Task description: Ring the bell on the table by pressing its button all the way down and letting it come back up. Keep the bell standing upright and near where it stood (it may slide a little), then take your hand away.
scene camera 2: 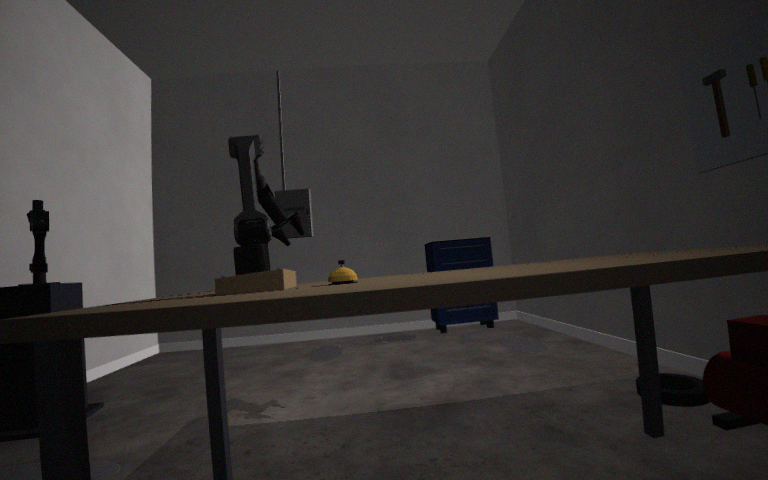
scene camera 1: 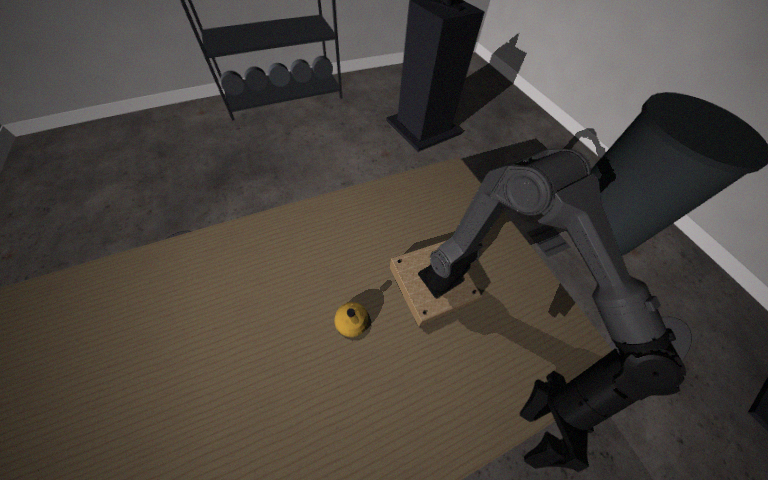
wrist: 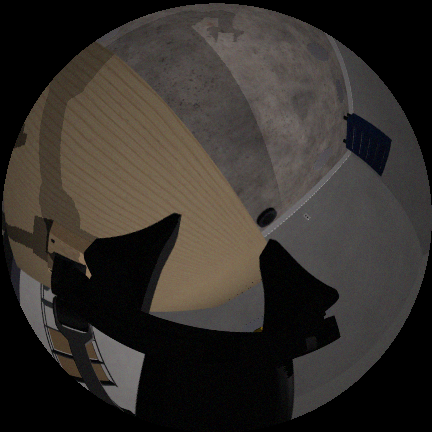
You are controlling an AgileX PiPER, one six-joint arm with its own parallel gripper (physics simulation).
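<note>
The bell, a yellow dome [scene camera 1: 351, 325] [scene camera 2: 342, 276], stands upright on the wooden table [scene camera 1: 226, 350] [scene camera 2: 453, 295]. Its small dark button [scene camera 1: 351, 312] [scene camera 2: 340, 262] sits raised on top, with nothing touching it. My gripper [scene camera 1: 529, 436] [scene camera 2: 295, 237] [wrist: 223, 237] is open and empty, its two black fingers wide apart. It hangs in the air near the table's edge, well away from the bell and higher than it. In the wrist view the bell cannot be made out.
The arm stands on a light wooden block [scene camera 1: 410, 291] [scene camera 2: 249, 284], which is close beside the bell. A large dark bin [scene camera 1: 645, 175] is behind the arm. A dark pedestal [scene camera 1: 424, 79] and a shelf rack [scene camera 1: 269, 36] stand beyond the table. A blue cabinet [scene camera 2: 461, 254] [wrist: 367, 142] is further off.
</note>
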